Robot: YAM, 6 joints.
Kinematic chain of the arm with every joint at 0, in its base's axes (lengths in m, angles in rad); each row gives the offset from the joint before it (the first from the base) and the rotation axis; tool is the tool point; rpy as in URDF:
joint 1: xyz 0 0 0.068 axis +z
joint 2: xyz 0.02 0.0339 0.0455 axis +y
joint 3: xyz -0.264 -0.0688 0 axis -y
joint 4: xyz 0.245 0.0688 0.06 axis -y
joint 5: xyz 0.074 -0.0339 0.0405 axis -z
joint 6: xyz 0.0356 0 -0.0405 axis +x
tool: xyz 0 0 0 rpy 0 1.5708 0
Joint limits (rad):
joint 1: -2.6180..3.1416
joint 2: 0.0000..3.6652
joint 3: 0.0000..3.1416
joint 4: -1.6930..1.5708
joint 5: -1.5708..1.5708
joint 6: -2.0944..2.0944
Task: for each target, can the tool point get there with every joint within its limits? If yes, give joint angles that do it. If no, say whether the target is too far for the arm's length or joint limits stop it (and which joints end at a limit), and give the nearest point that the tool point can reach.
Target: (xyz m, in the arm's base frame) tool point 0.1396 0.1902 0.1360
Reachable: yes | joints 0.8194 1.5422 0.2668 1.0181 -0.8955 0.6151
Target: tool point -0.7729 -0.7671 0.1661
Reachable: no: too far | nearest point -0.4579 -0.4544 0.1443 | short by 0.444 m
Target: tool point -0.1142 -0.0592 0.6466
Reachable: yes | joints 0.6696 0.8060 2.1598 -0.2206 -0.7559 -0.9811
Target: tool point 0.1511 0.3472 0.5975
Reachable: yes | joints 1.2408 2.1038 2.6203 0.6090 1.0241 0.3699
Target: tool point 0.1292 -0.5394 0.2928
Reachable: yes | joints -1.3513 2.3826 2.3378 -0.4476 -0.2450 -1.5332
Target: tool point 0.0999 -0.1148 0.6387
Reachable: yes | joints 2.3515 0.7251 2.1307 -0.2598 -0.2789 -1.0155
